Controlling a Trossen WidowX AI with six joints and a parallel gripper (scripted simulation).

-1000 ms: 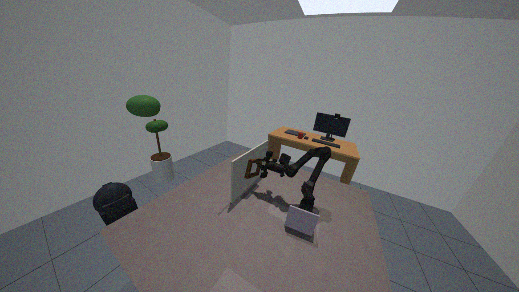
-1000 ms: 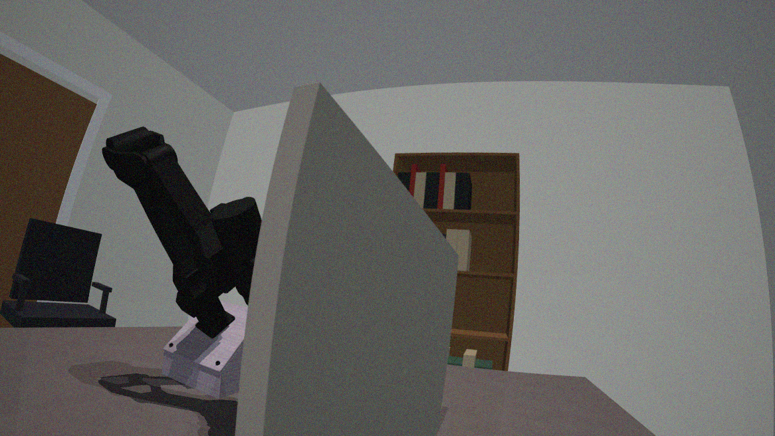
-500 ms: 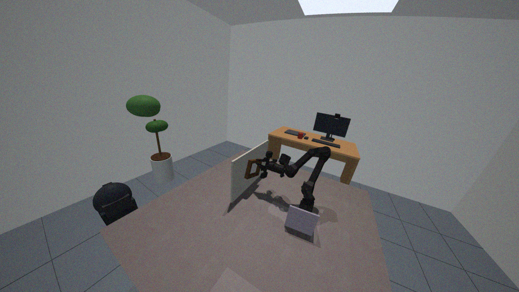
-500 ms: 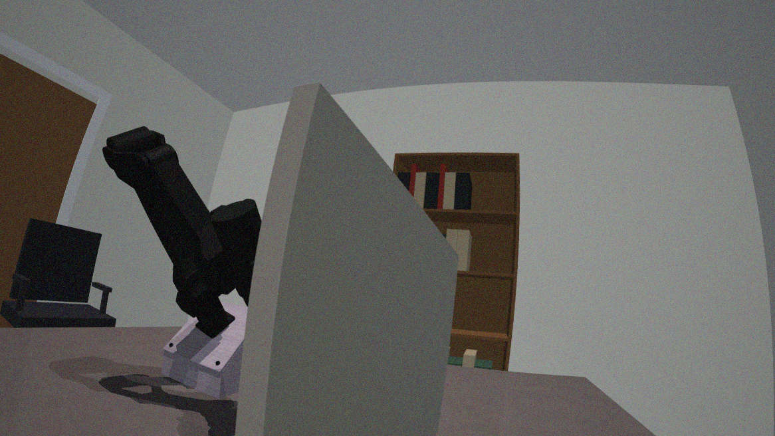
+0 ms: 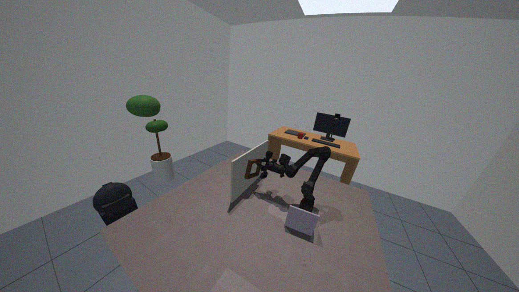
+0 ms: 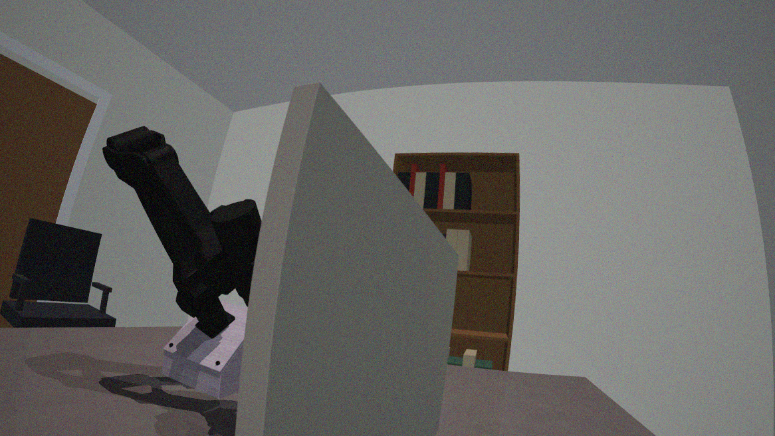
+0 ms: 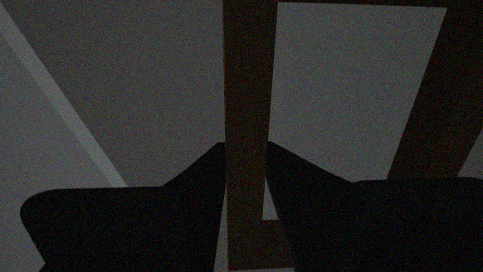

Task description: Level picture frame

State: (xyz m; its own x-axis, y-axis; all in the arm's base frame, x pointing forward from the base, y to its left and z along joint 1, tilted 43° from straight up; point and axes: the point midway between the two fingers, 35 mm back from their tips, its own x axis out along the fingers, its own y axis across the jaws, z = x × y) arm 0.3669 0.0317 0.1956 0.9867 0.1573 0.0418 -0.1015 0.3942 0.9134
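Now: the brown wooden picture frame 50 mm below my gripper tip, 10 mm to the left of it and 10 mm ahead of it. The rest, counted from my gripper tip: wall panel 70 mm below, 20 mm ahead, 10 mm to the right.
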